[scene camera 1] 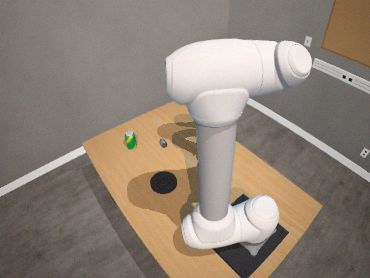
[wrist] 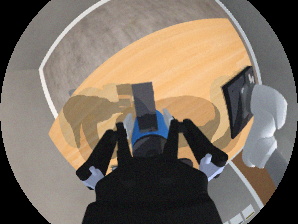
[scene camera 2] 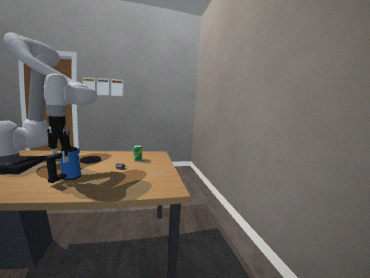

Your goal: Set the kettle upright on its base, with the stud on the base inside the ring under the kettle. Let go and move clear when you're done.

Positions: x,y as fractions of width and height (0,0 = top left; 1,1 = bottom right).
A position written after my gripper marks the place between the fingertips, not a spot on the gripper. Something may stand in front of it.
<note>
In view: my gripper (wrist: 0.49,0.52) and a blue kettle (scene camera 2: 0.19,0.61).
The blue kettle also shows in the wrist view (wrist: 0.51,0.61).
</note>
